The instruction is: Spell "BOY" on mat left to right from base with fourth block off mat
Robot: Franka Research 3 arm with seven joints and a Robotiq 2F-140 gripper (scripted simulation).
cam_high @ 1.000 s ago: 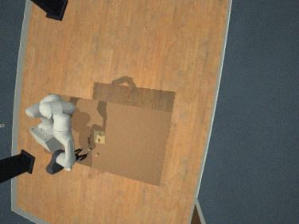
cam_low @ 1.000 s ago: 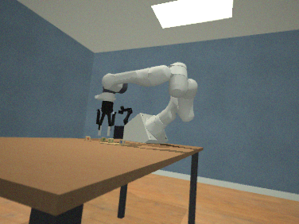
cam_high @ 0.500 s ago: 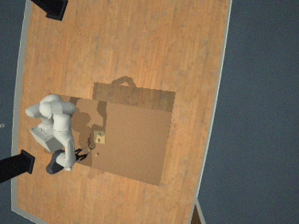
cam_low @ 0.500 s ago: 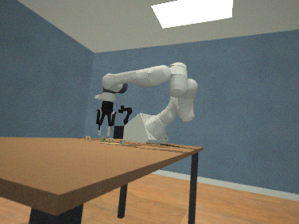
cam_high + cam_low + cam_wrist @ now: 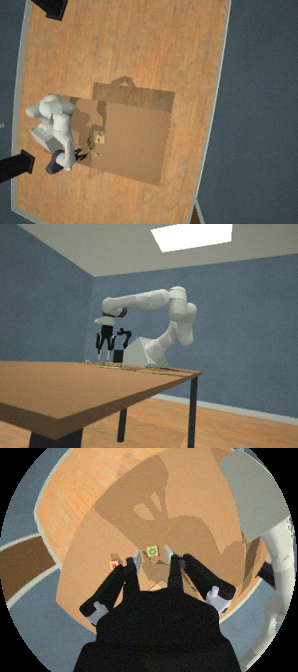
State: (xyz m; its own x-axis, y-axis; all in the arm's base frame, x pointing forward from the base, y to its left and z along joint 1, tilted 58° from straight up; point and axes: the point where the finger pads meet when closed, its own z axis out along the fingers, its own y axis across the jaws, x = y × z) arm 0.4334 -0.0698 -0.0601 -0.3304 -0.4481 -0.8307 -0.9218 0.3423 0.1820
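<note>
The mat lies 60 mm ahead of my hand, 180 mm to the left of it and 70 mm below it.
</note>
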